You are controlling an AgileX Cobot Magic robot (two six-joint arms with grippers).
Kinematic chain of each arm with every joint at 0, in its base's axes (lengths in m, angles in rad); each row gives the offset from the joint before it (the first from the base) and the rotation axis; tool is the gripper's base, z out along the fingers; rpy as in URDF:
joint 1: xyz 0 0 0.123 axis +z
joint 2: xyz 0 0 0 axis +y
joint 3: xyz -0.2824 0 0.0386 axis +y
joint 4: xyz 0.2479 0 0.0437 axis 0.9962 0 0.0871
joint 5: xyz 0 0 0 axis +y
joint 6: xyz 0.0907 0 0.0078 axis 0.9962 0 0.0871
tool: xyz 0 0 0 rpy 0 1.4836 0
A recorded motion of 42 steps. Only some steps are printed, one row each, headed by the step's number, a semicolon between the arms.
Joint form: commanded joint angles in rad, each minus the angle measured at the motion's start. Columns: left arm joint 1, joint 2, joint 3, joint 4, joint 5, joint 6; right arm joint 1, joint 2, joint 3, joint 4, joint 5, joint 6.
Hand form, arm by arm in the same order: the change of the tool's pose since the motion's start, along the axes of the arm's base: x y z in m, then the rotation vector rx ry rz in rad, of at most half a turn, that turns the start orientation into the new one. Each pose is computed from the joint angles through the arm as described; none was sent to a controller.
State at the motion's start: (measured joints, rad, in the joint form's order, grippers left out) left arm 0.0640 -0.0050 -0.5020 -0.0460 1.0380 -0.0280; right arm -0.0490 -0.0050 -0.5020 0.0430 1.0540 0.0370
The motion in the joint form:
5: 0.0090 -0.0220 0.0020 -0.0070 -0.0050 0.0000; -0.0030 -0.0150 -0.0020 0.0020 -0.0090 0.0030
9: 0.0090 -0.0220 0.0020 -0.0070 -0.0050 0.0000; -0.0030 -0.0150 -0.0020 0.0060 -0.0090 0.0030
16: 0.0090 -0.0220 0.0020 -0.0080 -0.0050 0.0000; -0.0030 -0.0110 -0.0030 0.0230 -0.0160 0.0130
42: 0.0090 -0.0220 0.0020 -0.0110 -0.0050 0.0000; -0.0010 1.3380 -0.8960 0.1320 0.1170 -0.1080
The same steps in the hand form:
5: -0.0029 -0.0008 -0.0003 -0.0042 -0.0253 0.0052; -0.0022 0.0003 0.0012 0.0033 -0.0261 -0.0035
9: -0.0029 -0.0008 -0.0003 -0.0042 -0.0253 0.0052; -0.0022 0.0006 0.0012 0.0066 -0.0262 -0.0012
16: -0.0029 -0.0009 -0.0003 -0.0050 -0.0254 0.0047; -0.0014 0.0019 0.0022 0.0297 -0.0309 0.0037
42: -0.0029 -0.0011 -0.0002 -0.0075 -0.0256 0.0030; 0.2688 -0.0022 0.1116 0.0659 0.5444 0.1328

